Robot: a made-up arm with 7 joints. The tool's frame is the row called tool.
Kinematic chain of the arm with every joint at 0, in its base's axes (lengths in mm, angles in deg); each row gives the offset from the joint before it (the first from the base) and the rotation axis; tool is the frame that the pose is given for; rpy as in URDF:
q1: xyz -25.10 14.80 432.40 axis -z
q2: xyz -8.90 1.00 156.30 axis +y
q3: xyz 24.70 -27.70 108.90 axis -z
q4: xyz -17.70 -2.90 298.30 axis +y
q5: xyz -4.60 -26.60 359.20 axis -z
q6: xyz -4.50 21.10 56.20 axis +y
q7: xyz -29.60 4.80 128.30 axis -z
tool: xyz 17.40 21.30 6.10 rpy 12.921 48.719 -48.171
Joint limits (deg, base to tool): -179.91..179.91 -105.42..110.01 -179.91..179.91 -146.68..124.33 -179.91..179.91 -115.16..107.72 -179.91..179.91
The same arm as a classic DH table. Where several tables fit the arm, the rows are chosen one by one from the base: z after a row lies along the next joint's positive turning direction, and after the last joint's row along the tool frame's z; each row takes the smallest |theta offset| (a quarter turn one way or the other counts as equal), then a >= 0, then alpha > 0; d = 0 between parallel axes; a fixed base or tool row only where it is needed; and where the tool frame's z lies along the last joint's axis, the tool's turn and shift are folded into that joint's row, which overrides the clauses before.
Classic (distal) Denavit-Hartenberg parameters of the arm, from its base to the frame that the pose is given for. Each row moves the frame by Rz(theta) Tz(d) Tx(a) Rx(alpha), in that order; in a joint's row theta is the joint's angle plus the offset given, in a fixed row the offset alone. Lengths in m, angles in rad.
base (fixed): theta offset -0.5328; d 0; a -0.0291; alpha 3.1416
q1: theta offset -0.5328; d -0.5887; a -0.0089; alpha 1.5708
q2: theta offset 0; d -0.0267; a 0.0247; alpha -1.5708
q3: theta offset 0; d -0.4072; a -0.0177; alpha 1.5708
q4: theta offset 0; d -0.0295; a -0.0046; alpha -1.5708
q5: theta offset 0; d -0.4154; a -0.0045; alpha 1.5708
q6: theta offset 0; d 0.0259; a -0.0296; alpha -1.5708
q7: theta offset -0.4338; d -0.1445; a 0.0247; alpha -2.2693
tool (fixed): theta offset -1.3769; d -0.0157; a 0; alpha 0
Joint limits (rad, base to tool): -3.14..3.14 -1.8399..1.92 -3.14..3.14 -2.56..2.17 -3.14..3.14 -2.0099..1.8801 -3.14..3.14

